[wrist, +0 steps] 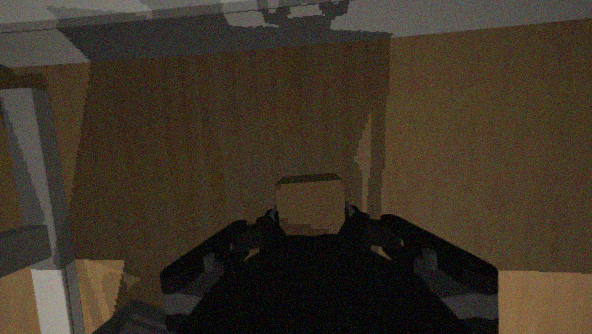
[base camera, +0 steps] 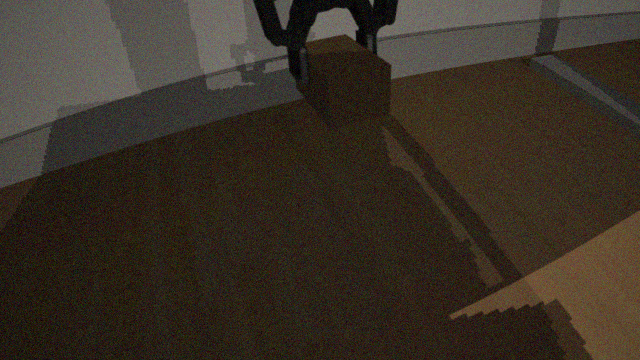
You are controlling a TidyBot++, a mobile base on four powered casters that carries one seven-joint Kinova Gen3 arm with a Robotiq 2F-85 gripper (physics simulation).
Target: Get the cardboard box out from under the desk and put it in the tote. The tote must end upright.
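Places are measured from the arm's base along level axes (x ahead, y up, z right), in millimetres.
Where they show: gripper, fingertip midpoint: [wrist: 311,211] [base camera: 335,74].
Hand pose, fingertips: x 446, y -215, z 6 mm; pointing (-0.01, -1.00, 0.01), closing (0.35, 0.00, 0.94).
After its pixels a point has its place.
The brown cardboard box [base camera: 350,82] @[x 393, y -197, z 16 mm] [wrist: 311,206] @[x 460, y -190, z 1 mm] is at the top centre of the base camera view and just below the middle of the wrist view. My gripper [base camera: 336,64] @[x 446, y -215, z 6 mm] [wrist: 311,211] @[x 446, y -215, z 6 mm] is shut on it, with one black finger against each side. The box looks raised above the wooden floor, roughly level, with the wall behind it in the base camera view. Its underside is hard to make out in the dim light. The tote does not show in either view, and I cannot make out the desk top.
A grey-white upright post [wrist: 44,175] with a crossbar stands at the left of the wrist view. A grey bar [base camera: 585,82] runs at the upper right of the base camera view. The pale wall [base camera: 450,20] @[x 841, y -291, z 262 mm] runs behind. Broad shadows darken the brown floor [base camera: 225,225] @[x 421, y -396, z -143 mm] [wrist: 160,140] @[x 436, y -396, z -349 mm].
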